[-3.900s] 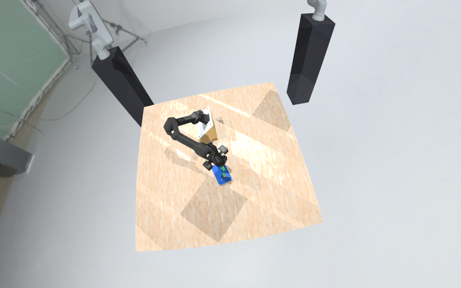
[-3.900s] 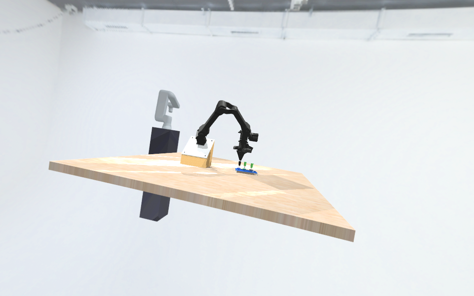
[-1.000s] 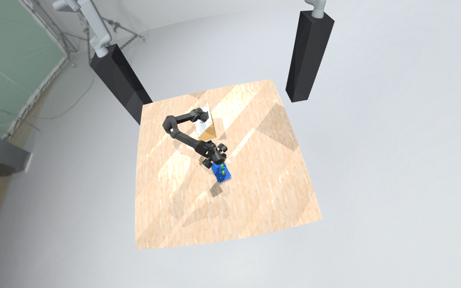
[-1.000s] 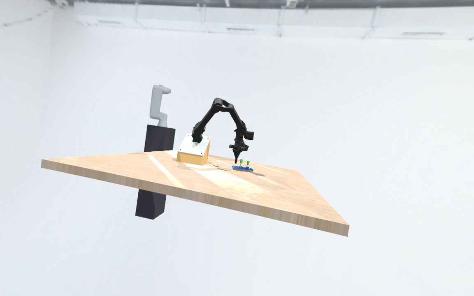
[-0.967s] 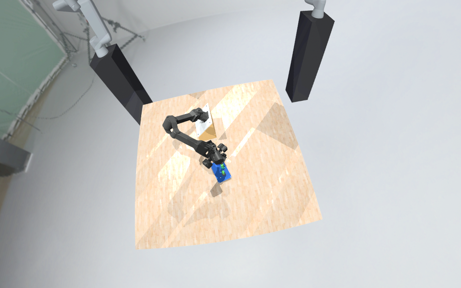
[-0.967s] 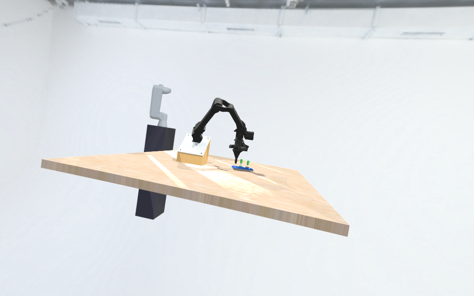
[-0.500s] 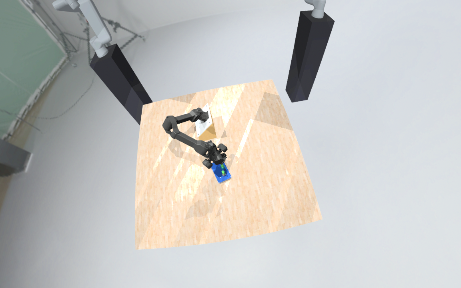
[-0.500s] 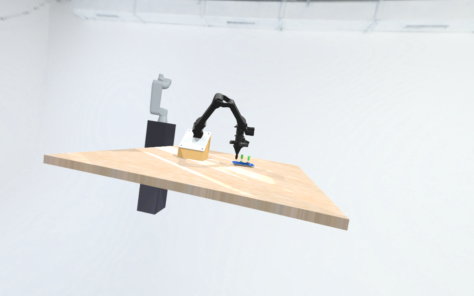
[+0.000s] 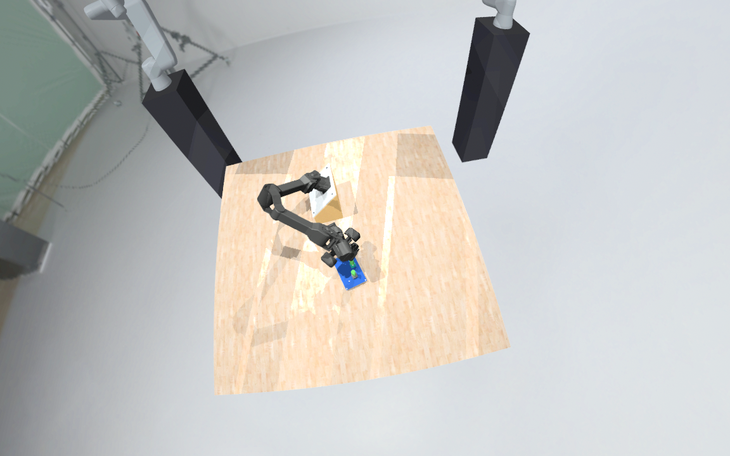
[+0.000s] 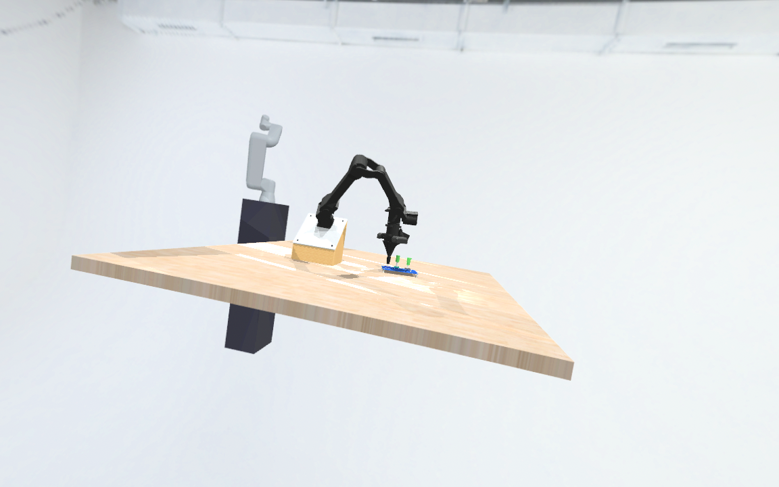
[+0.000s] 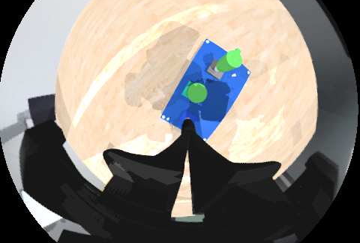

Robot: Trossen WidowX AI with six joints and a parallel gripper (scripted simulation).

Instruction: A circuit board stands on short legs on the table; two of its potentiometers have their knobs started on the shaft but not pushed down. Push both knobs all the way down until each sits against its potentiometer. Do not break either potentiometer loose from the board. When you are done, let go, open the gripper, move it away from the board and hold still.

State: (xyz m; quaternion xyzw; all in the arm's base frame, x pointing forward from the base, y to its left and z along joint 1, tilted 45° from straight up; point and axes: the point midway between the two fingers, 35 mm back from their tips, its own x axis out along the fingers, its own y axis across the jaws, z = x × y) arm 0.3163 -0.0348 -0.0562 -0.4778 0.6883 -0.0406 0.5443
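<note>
Now: gripper tip 2 cm above the black knob. Also, from my gripper tip: green knob 9 cm ahead, 3 cm to the left, 1 cm below.
</note>
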